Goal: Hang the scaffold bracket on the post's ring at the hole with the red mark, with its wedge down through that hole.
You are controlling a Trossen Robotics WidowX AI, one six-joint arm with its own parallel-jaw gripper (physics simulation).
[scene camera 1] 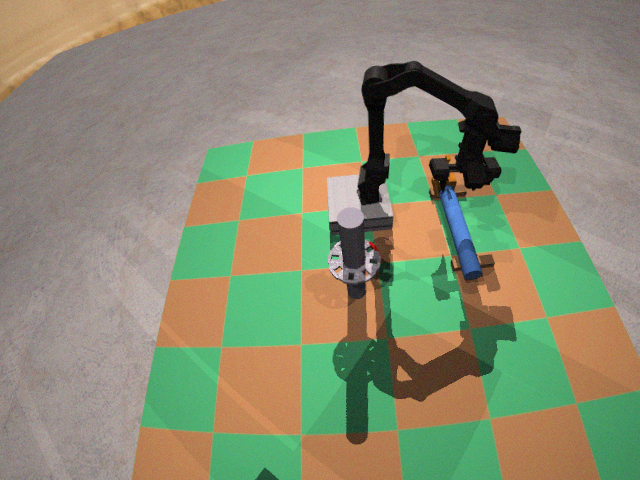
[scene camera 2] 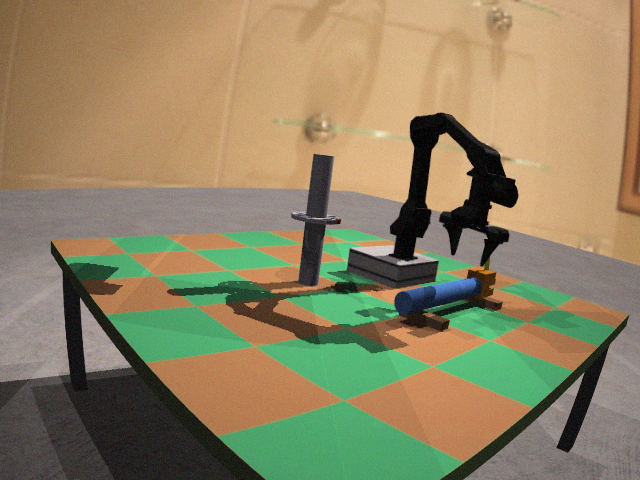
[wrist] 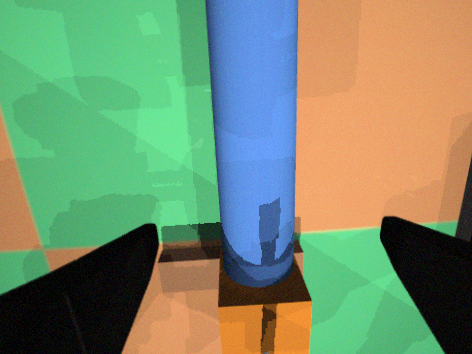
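The scaffold bracket lies on its side: a blue tube [scene camera 1: 460, 227] [scene camera 2: 439, 295] [wrist: 257, 125] with an orange head [scene camera 1: 436, 183] [scene camera 2: 480, 281] [wrist: 265, 327] at its far end. Its wedge [scene camera 1: 447, 158] [scene camera 2: 486, 264] stands up from the head; it does not show clearly in the wrist view. My gripper [scene camera 1: 460, 188] [scene camera 2: 469, 259] [wrist: 268, 230] is open and empty, above the tube's head end, its fingers on either side of the tube. The grey post [scene camera 1: 352, 240] [scene camera 2: 313, 253] stands upright with its holed ring [scene camera 1: 360, 275] [scene camera 2: 299, 217]. A red mark [scene camera 1: 373, 246] [scene camera 2: 338, 221] is on the ring's side toward the bracket.
The tube rests on two low brown supports, the near one [scene camera 1: 485, 260] [scene camera 2: 436, 321] and the one by the head [scene camera 1: 458, 194] [scene camera 2: 491, 303] [wrist: 190, 252]. The arm's grey base block [scene camera 1: 343, 196] [scene camera 2: 382, 263] stands behind the post on the checkered table [scene camera 1: 258, 387] [scene camera 2: 341, 372].
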